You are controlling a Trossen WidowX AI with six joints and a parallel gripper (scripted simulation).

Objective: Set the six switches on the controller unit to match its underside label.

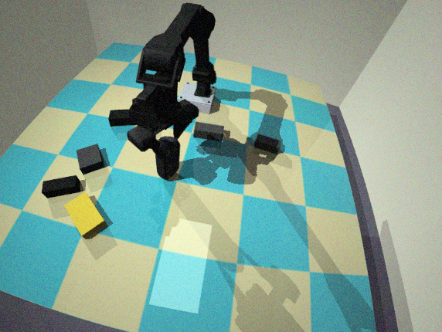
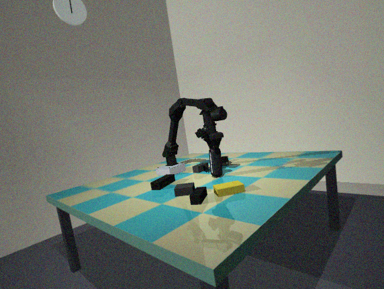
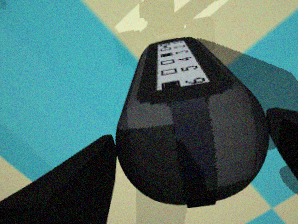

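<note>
Now: the long dark block 200 mm behind my gripper tip, 200 mm to the right of it and 120 mm below it. Also, from my gripper tip: yellow block 200 mm ahead, 190 mm to the right, 120 mm below.
</note>
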